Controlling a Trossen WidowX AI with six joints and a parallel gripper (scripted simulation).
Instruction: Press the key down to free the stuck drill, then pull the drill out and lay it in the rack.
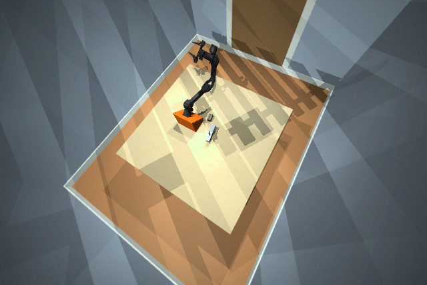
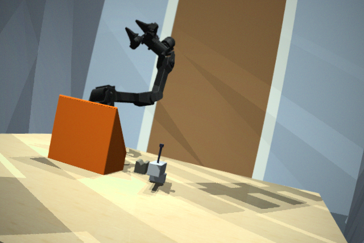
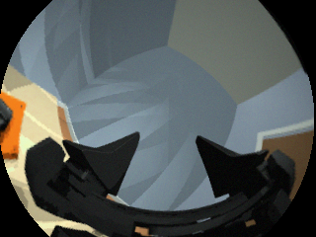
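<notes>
Now: gripper tip 37 cm short of the thin dark drill, 47 cm to the left of it and 48 cm above it. The rest, counted from my gripper tip: small grey rack 27 cm ahead, 29 cm to the right, 57 cm below.
</notes>
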